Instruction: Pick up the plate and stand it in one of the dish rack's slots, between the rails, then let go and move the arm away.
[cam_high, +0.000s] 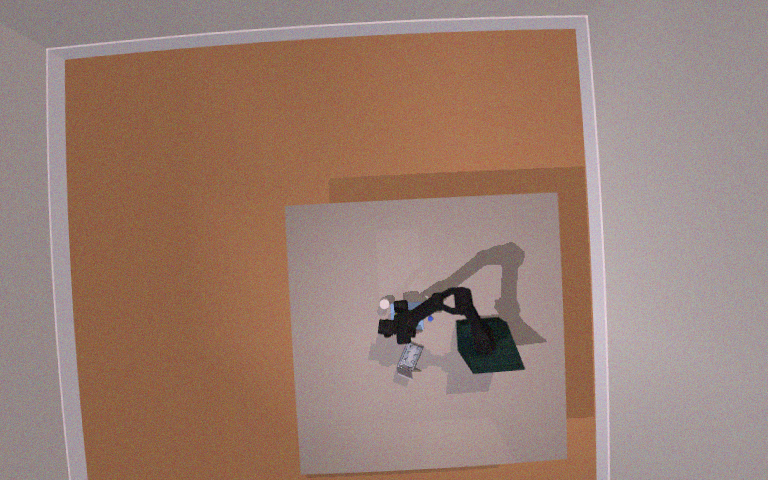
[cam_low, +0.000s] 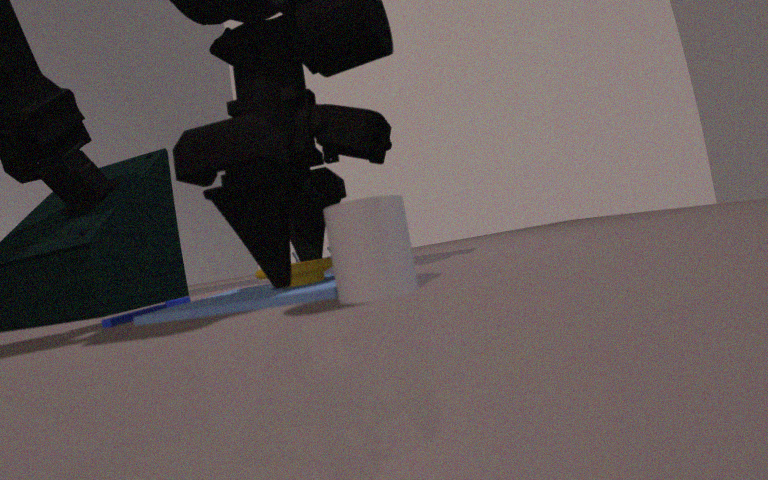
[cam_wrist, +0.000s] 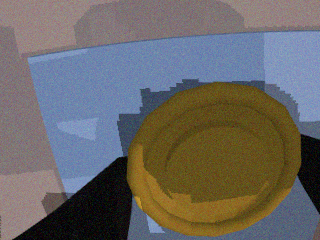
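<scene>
My gripper tip is 3 cm past the light blue mat and 1 cm above it. Round my gripper tip: grey dish rack (19 cm to the left, 5 cm behind, 1 cm above); then yellow plate (1 cm above); then white cylinder (8 cm ahead, 6 cm to the right, 2 cm above).
</scene>
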